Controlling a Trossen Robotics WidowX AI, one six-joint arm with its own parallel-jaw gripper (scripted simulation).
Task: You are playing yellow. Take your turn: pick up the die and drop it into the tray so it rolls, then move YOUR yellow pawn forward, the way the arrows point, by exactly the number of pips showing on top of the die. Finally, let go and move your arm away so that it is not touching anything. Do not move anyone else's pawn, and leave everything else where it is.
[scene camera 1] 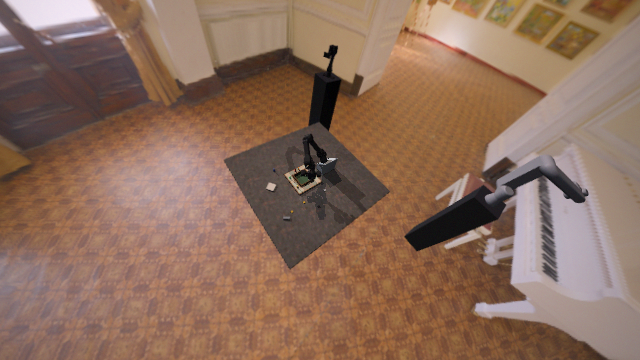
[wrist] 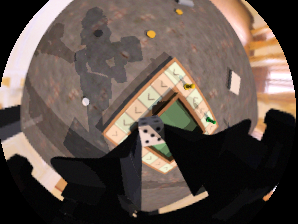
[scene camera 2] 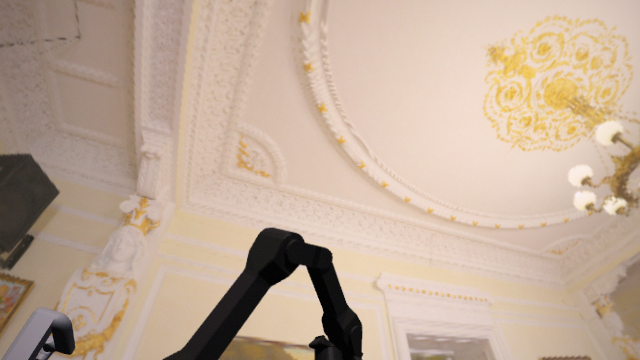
Note:
My gripper (wrist: 150,129) carries a die. I also see a green tray (wrist: 176,115).

